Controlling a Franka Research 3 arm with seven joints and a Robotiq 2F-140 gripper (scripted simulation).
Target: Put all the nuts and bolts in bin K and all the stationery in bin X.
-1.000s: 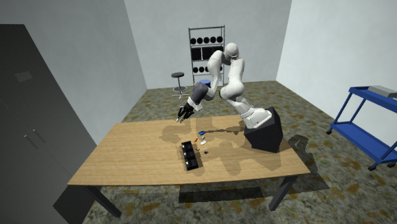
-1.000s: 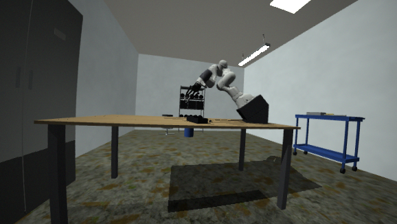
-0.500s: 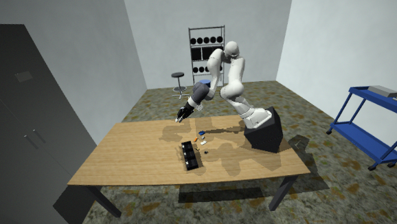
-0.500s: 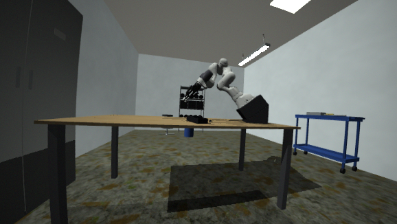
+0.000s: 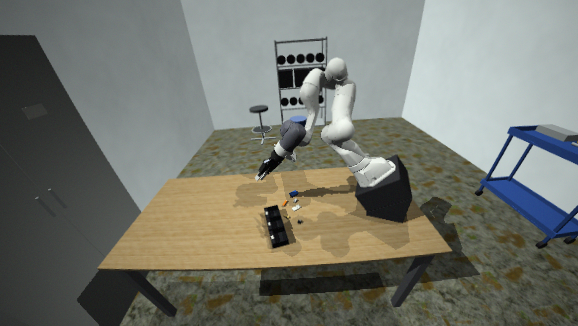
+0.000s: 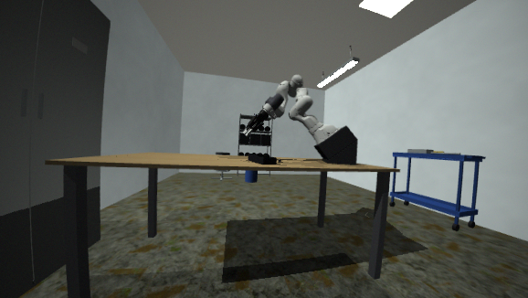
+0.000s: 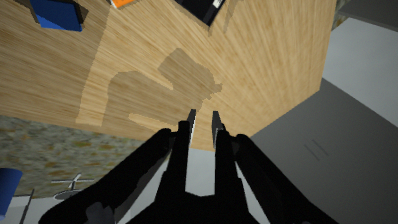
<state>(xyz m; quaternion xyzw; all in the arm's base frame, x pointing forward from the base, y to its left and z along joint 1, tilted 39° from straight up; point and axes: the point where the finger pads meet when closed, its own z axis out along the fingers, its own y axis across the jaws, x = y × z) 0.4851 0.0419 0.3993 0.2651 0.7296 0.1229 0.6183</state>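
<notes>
My hand is 190 mm past the grey piece, 10 mm to the right of it and 200 mm above it. Round my hand: brass bolt 140 mm behind, 140 mm to the left, 200 mm below; orange cylinder 120 mm behind, 30 mm to the left, 200 mm below; flat blue block 180 mm behind, 60 mm to the right, 210 mm below.
</notes>
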